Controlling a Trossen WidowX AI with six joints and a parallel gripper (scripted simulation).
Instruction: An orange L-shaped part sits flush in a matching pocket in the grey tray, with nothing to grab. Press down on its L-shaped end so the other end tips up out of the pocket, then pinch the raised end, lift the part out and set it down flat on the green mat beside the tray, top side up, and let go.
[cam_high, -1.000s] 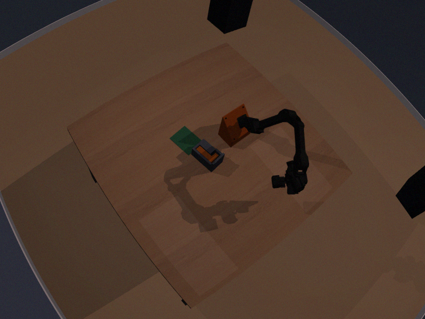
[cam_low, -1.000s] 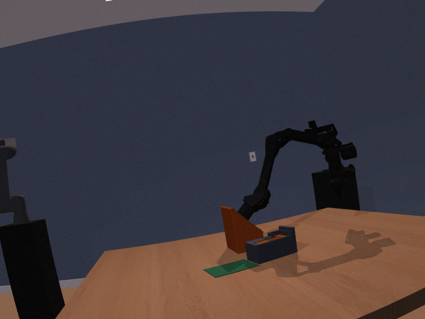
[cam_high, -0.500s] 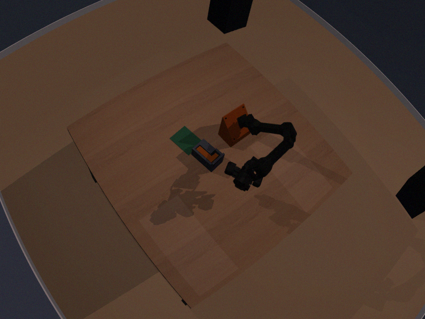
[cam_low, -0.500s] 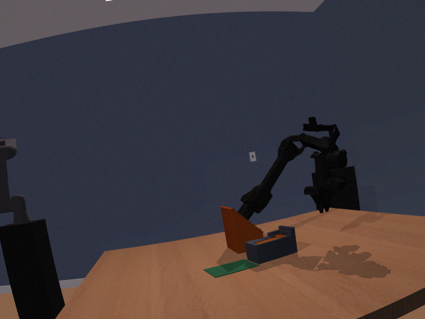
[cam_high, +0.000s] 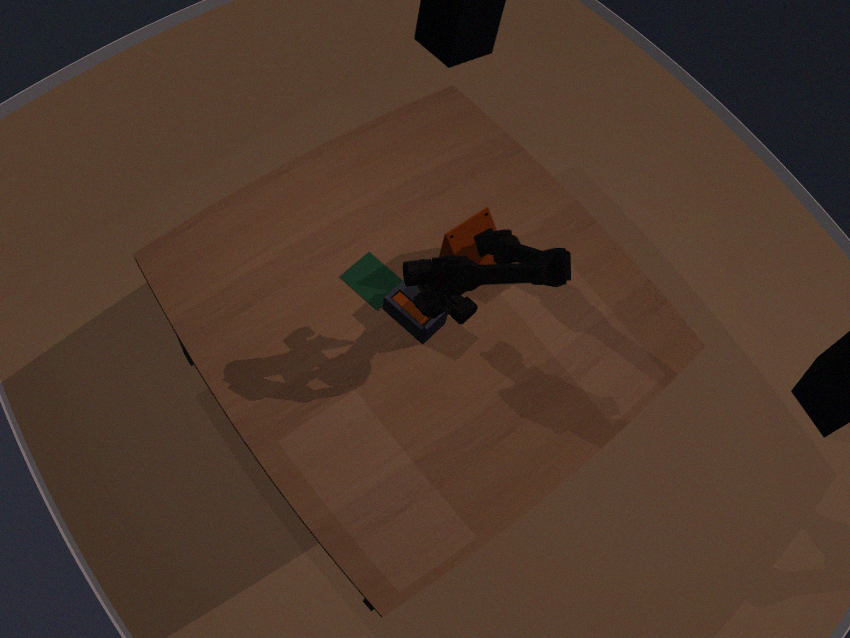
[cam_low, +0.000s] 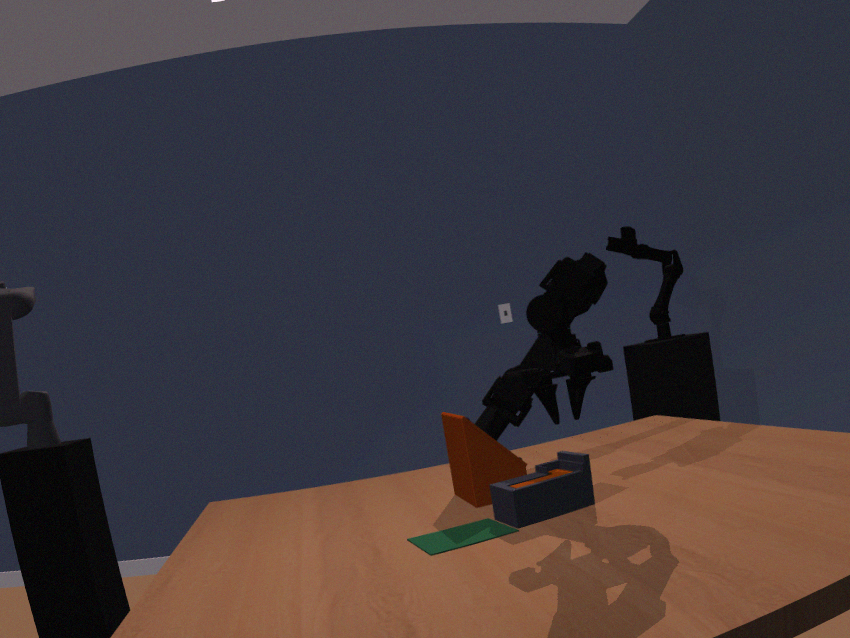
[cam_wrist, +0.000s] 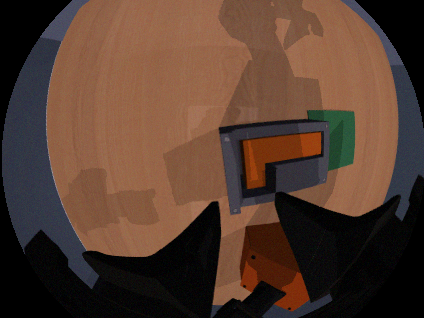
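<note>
The orange L-shaped part is 5 cm to the right of my gripper tip and 10 cm below it. The rest, counted from my gripper tip: green mat: 3 cm ahead, 22 cm to the right, 16 cm below.
</note>
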